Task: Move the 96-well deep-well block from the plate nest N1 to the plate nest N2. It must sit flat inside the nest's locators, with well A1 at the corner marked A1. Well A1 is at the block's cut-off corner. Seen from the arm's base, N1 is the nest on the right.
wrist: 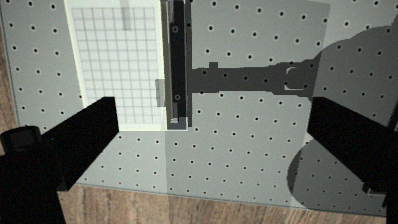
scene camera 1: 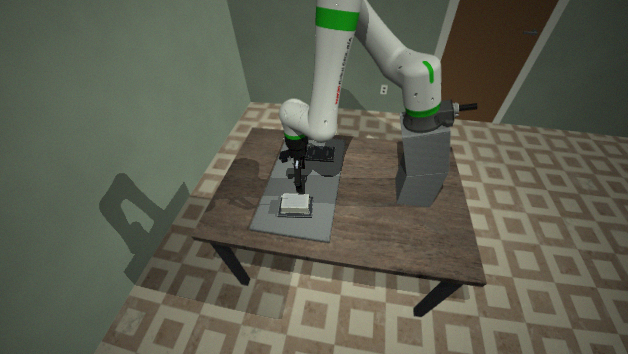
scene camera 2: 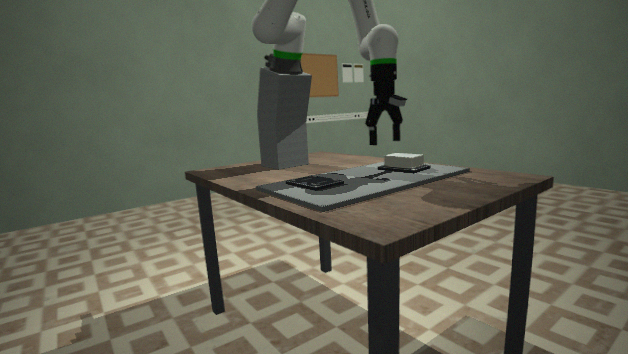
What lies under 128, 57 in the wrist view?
A white 96-well deep-well block.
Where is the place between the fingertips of my gripper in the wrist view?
213, 114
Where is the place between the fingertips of my gripper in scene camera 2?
385, 142
